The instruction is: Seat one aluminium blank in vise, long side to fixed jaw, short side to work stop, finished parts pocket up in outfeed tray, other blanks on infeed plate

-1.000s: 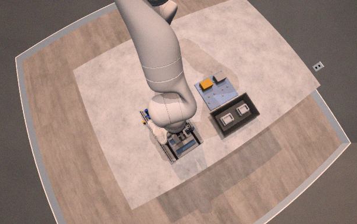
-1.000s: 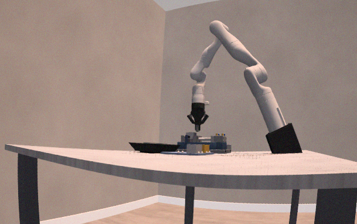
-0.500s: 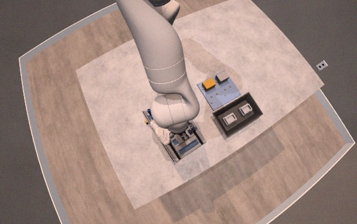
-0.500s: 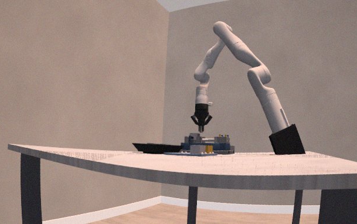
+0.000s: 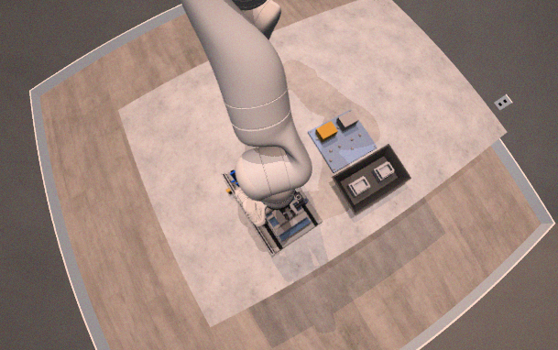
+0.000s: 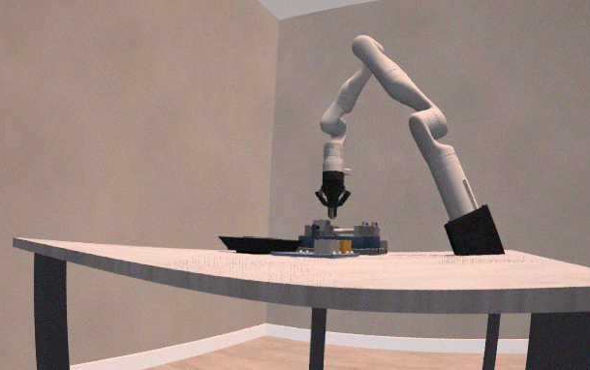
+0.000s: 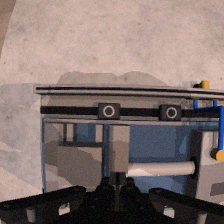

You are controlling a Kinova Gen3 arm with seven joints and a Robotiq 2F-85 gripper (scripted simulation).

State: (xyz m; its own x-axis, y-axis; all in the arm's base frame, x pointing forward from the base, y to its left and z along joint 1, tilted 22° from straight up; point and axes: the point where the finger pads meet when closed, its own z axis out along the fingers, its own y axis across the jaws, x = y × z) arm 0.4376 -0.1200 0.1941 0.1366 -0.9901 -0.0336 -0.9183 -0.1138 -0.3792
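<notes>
Right now my hand is 40 mm short of the aluminium blank and 40 mm above it. From my hand the other things lie so: blue vise base (100 mm below, 30 mm behind); then brass blank (250 mm to the left, 160 mm behind, 110 mm below).
</notes>
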